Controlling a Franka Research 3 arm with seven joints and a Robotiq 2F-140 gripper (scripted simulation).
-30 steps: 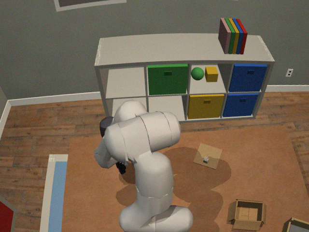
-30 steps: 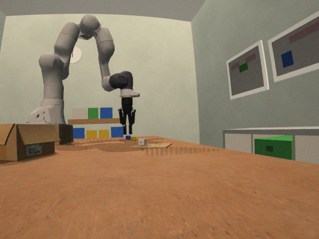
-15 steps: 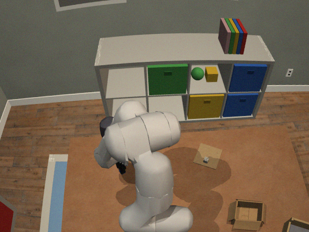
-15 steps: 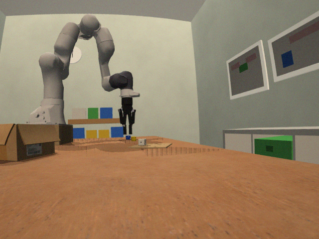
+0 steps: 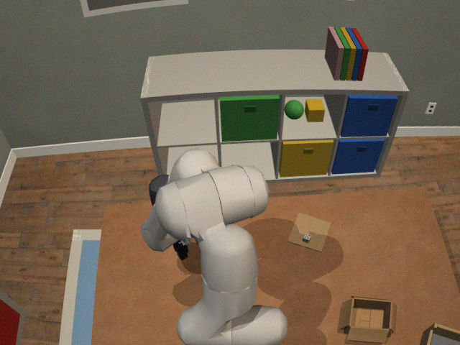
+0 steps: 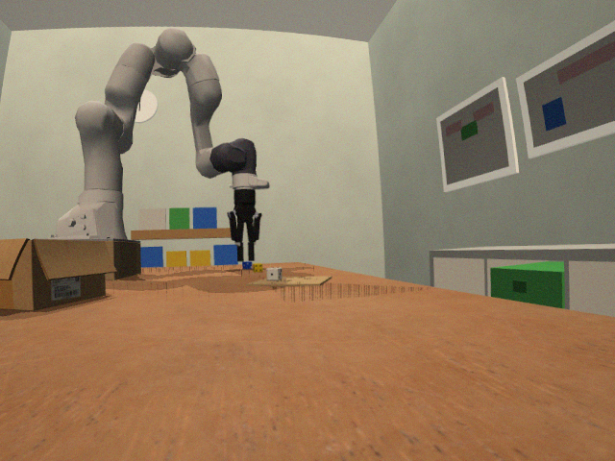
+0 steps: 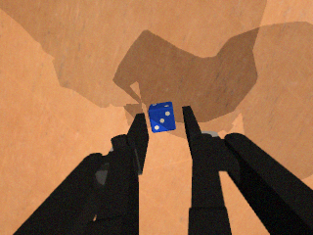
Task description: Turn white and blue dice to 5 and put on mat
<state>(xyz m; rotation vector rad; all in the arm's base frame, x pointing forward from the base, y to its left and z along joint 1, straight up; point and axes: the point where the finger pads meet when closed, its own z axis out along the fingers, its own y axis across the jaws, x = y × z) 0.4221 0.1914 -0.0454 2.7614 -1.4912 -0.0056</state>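
Now: the blue die 50 mm below my hand. Round my hand: tan mat 90 mm ahead, 490 mm to the right, 60 mm below; then yellow die 30 mm ahead, 170 mm to the right, 50 mm below; then white die 60 mm ahead, 470 mm to the right, 40 mm below.
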